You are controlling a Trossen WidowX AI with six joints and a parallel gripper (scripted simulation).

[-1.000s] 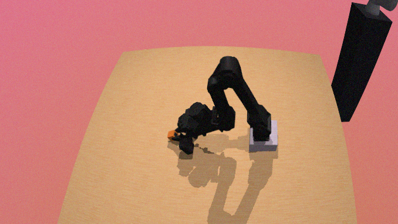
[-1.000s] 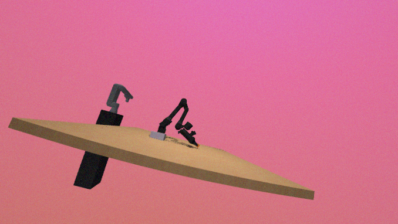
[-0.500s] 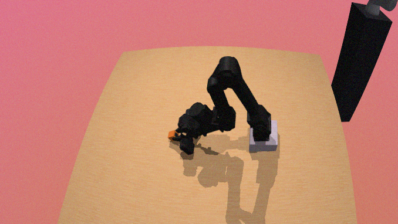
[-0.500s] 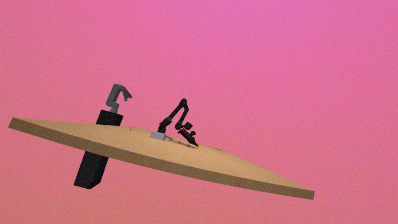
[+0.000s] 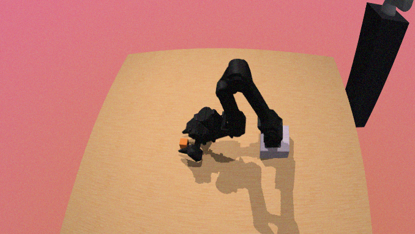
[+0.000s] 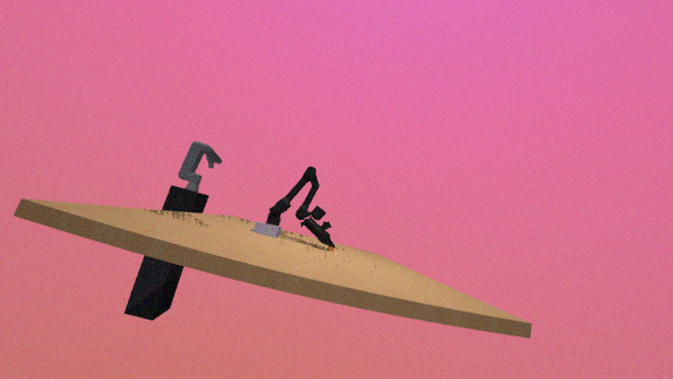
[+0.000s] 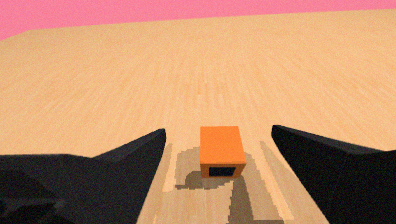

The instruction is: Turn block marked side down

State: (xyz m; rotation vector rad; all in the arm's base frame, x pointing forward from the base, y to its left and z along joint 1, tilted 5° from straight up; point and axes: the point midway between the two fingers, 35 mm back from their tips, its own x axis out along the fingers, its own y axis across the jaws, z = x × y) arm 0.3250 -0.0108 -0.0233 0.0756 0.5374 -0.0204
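Now: gripper tip 2 cm past the orange block and 1 cm above it.
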